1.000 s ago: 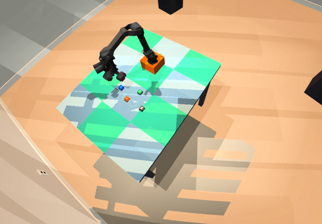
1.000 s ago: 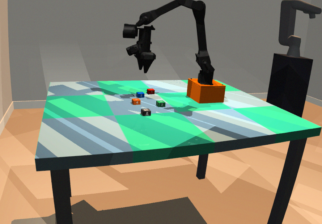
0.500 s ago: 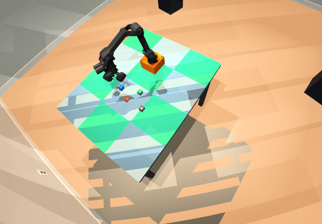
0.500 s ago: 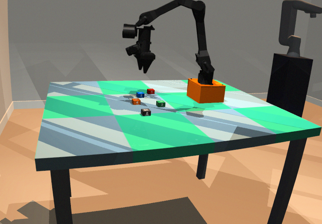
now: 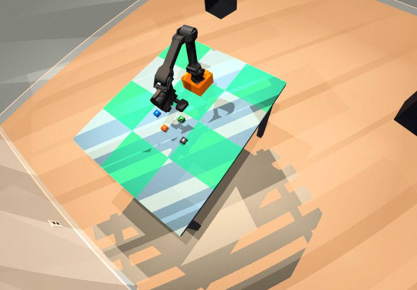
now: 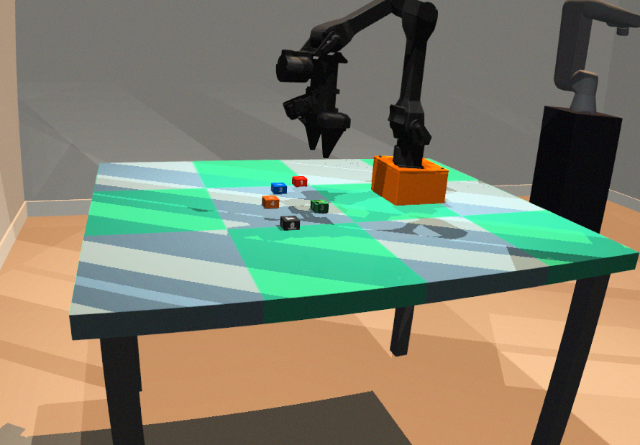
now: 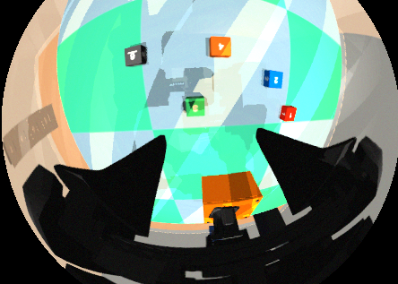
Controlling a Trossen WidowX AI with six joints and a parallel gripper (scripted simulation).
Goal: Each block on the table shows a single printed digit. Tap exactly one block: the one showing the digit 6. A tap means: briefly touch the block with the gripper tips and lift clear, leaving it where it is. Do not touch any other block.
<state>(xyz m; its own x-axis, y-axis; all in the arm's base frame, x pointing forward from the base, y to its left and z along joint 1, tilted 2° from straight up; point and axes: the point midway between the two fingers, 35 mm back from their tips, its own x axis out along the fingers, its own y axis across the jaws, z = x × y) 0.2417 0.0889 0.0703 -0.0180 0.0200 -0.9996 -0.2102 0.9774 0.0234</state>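
My gripper tip is now 13 cm to the right of the black block, 12 cm above it and 7 cm short of it. From my gripper tip the other things lie so: orange block 4: 12 cm below, 10 cm ahead, 1 cm to the right; green block: 12 cm below, 1 cm to the left, 1 cm behind; blue block 2: 13 cm to the right, 12 cm below, 7 cm ahead.
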